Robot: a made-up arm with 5 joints. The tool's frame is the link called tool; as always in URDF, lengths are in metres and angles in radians.
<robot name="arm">
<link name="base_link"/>
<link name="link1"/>
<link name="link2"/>
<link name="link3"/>
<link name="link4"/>
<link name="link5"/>
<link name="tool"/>
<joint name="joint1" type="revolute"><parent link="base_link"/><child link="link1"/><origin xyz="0 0 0.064" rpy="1.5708 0 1.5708"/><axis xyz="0 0 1"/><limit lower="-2.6" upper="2.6"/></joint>
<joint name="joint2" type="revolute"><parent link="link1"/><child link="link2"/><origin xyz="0.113 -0.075 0.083" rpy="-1.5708 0 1.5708"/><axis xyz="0 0 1"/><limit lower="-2.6" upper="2.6"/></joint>
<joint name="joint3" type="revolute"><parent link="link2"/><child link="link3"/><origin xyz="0.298 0.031 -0.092" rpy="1.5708 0 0"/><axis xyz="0 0 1"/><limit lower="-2.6" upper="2.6"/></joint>
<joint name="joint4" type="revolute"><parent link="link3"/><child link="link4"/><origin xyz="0.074 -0.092 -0.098" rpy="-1.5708 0 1.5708"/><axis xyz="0 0 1"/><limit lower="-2.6" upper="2.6"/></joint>
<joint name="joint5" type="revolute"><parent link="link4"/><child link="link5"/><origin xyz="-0.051 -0.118 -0.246" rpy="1.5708 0 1.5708"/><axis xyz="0 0 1"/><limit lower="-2.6" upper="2.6"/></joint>
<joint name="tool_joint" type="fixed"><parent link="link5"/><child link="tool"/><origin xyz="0.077 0.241 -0.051" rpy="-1.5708 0 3.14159"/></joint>
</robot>
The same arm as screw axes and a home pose.
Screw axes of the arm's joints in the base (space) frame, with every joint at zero. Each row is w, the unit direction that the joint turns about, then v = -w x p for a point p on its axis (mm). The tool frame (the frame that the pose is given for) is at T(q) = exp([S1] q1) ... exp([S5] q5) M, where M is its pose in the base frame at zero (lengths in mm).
S1: w 1 0 0 v 0 64 0
S2: w 0 -1 0 v -11 0 -83
S3: w 1 0 0 v 0 287 -205
S4: w 0 0 -1 v -297 -46 0
S5: w 0 -1 0 v 607 0 -72
M: xyz -5 399 366 (mm) rpy 0 0 0 (rad, as in URDF)
Joint limits (rad, base to tool): -2.6..2.6 -2.6..2.6 -2.6..2.6 -2.6..2.6 -2.6..2.6

